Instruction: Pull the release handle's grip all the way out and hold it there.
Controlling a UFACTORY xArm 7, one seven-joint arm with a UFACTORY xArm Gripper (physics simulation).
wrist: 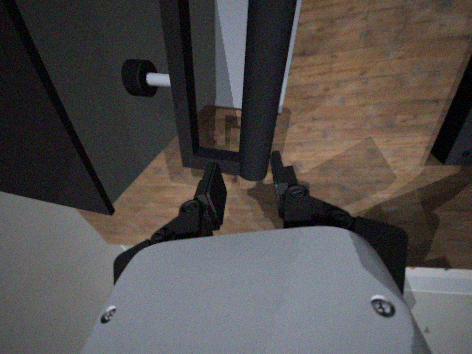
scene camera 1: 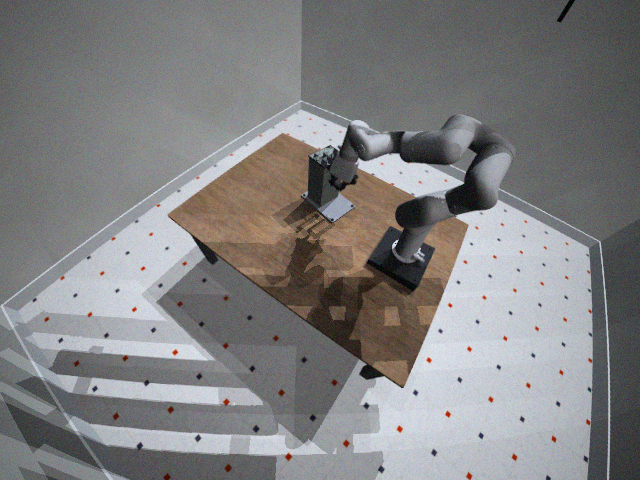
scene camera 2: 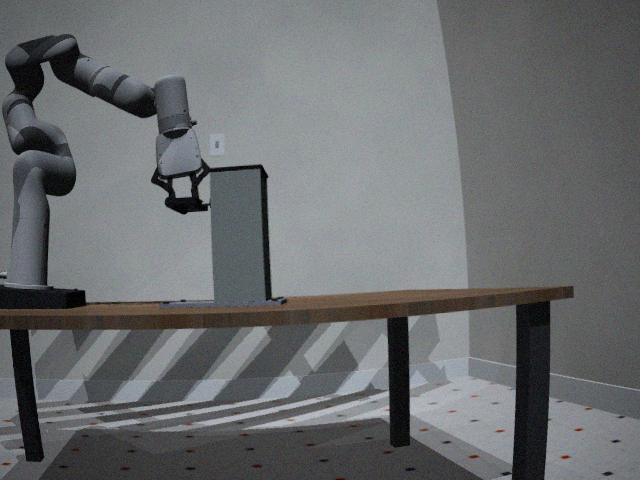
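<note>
The release handle's grip (scene camera 2: 178, 207) (wrist: 265, 75) is a thick black round bar on a rectangular black frame (wrist: 182, 100). In the wrist view, a short pale rod (wrist: 159, 80) joins the frame to a black collar (wrist: 137, 77) on the housing face. The housing (scene camera 1: 317, 183) (scene camera 2: 237, 232) (wrist: 105, 30) is a tall grey-green box standing upright. My gripper (scene camera 1: 344, 181) (scene camera 2: 183, 200) (wrist: 246, 172) is shut on the grip near its end, one finger on each side. The frame stands a short way off the housing face. In scene camera 1 the handle is mostly hidden behind the gripper.
The housing stands on a pale base plate (scene camera 1: 338, 207) (scene camera 2: 188, 304) (wrist: 231, 50) bolted on the wooden table (scene camera 1: 232, 186) (scene camera 2: 413, 304) (wrist: 350, 75). The arm's black base (scene camera 1: 379, 258) (scene camera 2: 67, 298) stands on the same table. The housing's upper part is close beside the gripper.
</note>
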